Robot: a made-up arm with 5 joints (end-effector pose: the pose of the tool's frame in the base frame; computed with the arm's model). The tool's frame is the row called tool. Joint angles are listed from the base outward.
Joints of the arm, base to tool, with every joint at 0 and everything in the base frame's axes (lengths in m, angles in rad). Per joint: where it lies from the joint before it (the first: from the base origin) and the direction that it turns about. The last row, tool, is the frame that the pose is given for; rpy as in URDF.
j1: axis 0 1 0 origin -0.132 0.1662 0.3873
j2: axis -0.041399 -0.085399 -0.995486 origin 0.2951 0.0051 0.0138
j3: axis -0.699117 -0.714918 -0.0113 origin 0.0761 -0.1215 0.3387
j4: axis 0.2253 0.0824 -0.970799 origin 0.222 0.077 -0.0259
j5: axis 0 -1 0 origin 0.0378 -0.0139 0.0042
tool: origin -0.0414 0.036 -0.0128 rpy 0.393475 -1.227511 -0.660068
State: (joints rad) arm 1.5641 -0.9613 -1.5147 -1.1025 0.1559
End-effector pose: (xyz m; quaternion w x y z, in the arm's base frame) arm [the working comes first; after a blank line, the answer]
Working (the frame after each row of the table, in the pose's form):
after j1: -0.1320 0.1662 0.3873 0.7095 0.0000 0.7047 0.0000
after j2: -0.1162 0.1713 0.0923 0.6013 0.3379 0.6529 0.3131
after j3: 0.2098 0.1644 -0.0778 0.0485 -0.3857 -0.9175 -0.0846
after j4: 0.1106 0.3677 -0.0091 0.0008 0.8044 0.5776 0.1390
after j5: 0.1098 0.4081 -0.0070 0.0458 0.8128 0.5758 0.0759

0.1275 0.3569 0.0085 0.4114 0.6009 0.5531 -0.4047
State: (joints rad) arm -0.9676 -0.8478 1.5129 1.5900 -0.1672
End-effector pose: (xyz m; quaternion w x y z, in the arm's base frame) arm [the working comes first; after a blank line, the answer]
Working (the frame after each row of the table, in the pose's form):
after j1: -0.1320 0.1662 0.3873 0.8852 0.0000 -0.4651 0.0000
after j2: 0.0240 0.1713 0.6382 0.8232 -0.1754 -0.3929 0.3704
after j3: -0.1500 0.1467 0.9612 0.3246 -0.3378 -0.8688 0.1605
after j4: -0.2199 0.3572 1.0431 0.4440 0.4083 -0.7975 0.0073
after j5: -0.2240 0.3220 1.0627 0.5091 0.4063 -0.7577 0.0414

-0.2320 0.3758 1.0481 0.0201 -0.4471 0.8397 0.3074
